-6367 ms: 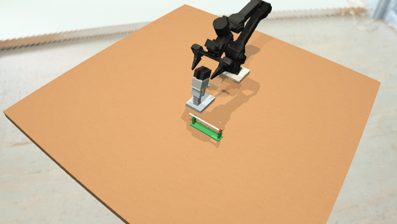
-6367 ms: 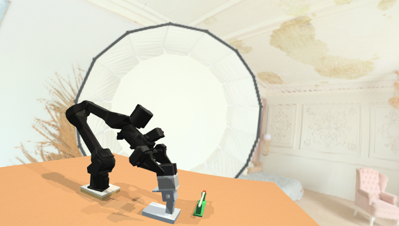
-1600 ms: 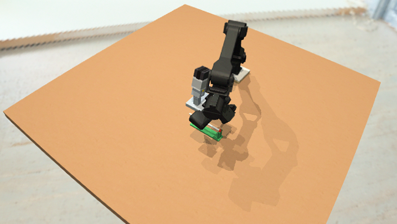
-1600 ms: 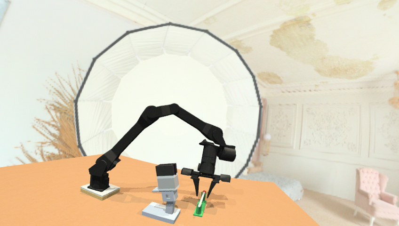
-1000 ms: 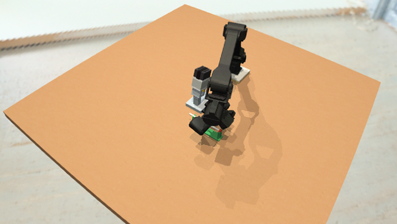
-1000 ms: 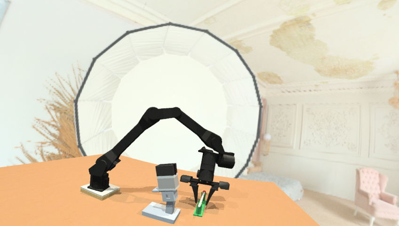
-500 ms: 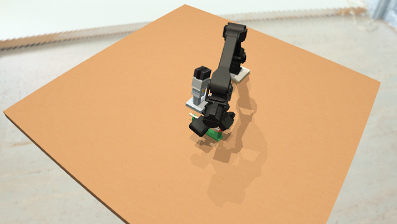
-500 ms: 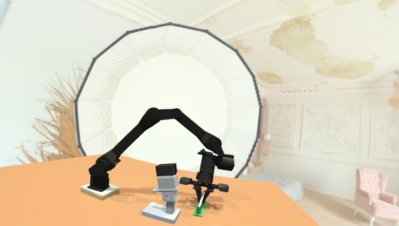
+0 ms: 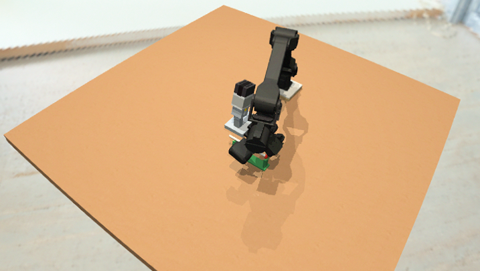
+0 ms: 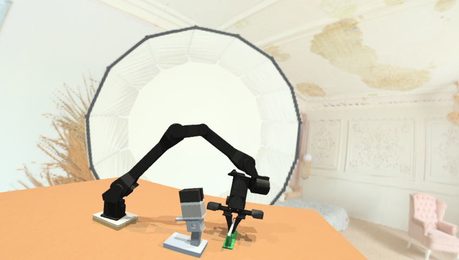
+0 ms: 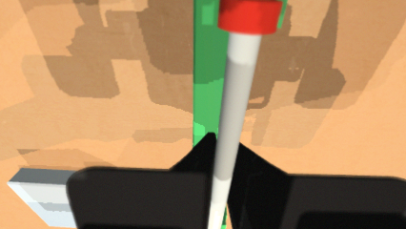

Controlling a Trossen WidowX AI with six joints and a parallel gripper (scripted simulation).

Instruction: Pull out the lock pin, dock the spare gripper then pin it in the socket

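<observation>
The green pin rest lies 1 cm to the left of my gripper tip. Also, from my gripper tip: spare gripper: 12 cm behind, 11 cm above, 8 cm to the right; grey mount: 12 cm behind, 8 cm to the right, 3 cm above.
</observation>
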